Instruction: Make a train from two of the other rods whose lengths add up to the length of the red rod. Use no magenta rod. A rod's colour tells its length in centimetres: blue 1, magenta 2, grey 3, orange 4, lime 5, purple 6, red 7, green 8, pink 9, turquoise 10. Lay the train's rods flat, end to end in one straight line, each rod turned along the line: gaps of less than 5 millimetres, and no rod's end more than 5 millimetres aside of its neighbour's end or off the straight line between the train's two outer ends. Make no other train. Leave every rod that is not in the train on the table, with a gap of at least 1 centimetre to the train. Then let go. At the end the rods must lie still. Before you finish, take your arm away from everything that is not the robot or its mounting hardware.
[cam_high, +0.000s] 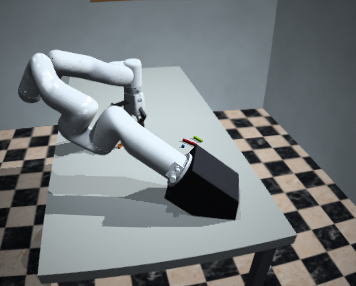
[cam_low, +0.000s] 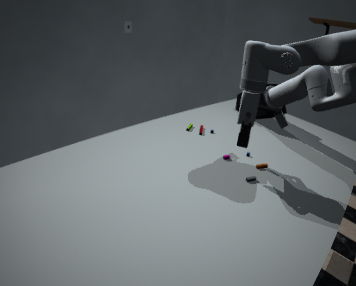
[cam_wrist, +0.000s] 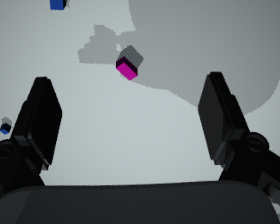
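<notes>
The grey rod is 40 mm ahead of my hand, 90 mm to the left of it and 90 mm below it. From my hand the other things lie so: red rod: 20 mm behind, 240 mm to the right, 90 mm below; then magenta rod: 20 mm ahead, 40 mm to the right, 90 mm below; then orange rod: 50 mm behind, 60 mm to the left, 90 mm below.
</notes>
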